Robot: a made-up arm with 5 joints.
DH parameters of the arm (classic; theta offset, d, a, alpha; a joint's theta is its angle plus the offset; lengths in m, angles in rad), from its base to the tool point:
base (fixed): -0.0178 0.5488 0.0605 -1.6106
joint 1: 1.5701 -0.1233 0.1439 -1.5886
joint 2: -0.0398 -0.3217 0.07 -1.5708
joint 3: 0 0.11 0.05 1.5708
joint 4: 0 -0.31 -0.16 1.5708
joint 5: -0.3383 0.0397 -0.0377 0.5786
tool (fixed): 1.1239 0.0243 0 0
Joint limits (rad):
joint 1: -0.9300..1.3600
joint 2: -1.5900..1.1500
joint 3: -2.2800..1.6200
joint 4: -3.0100..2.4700
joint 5: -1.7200..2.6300
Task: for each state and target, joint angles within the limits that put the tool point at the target. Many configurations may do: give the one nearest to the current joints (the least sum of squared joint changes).
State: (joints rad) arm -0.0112 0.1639 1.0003 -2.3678 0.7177
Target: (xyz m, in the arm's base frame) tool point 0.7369 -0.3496 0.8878
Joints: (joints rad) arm -0.7725 -0.0162 0.4851 -2.7062 0.7489
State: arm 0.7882 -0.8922 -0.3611 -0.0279 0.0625
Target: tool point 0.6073 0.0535 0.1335
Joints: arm 0.2643 -1.1602 -0.8663 0.0781 0.2334
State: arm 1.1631 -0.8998 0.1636 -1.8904 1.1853
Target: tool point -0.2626 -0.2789 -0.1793
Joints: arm 1.3600 -0.5518 -0.1459 -1.9918 1.0684
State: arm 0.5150 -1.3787 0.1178 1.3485 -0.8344
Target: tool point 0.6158 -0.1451 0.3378
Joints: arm 0.2777 -1.5392 0.4302 1.2112 -0.7377
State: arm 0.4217 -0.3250 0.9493 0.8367 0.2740
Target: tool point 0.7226 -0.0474 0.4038
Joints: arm 0.0220 -0.2818 0.5028 1.6136 0.5068
